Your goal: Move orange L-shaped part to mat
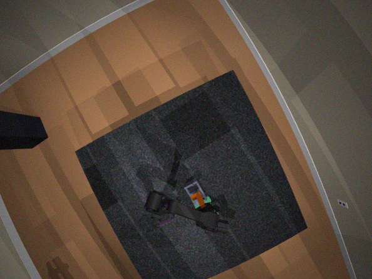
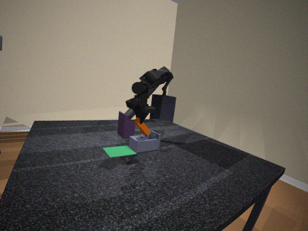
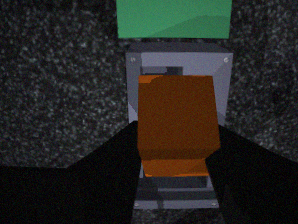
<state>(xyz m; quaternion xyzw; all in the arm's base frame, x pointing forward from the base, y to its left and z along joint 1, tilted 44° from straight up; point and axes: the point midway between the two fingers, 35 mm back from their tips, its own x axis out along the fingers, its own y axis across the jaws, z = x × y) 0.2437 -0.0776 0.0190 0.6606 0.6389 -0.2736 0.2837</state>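
The green mat is 17 cm below my gripper tip, 10 cm to the right of it and 1 cm behind it. From my gripper tip the other things lie so: orange L-shaped part: 3 cm to the left, 3 cm below, 1 cm behind.
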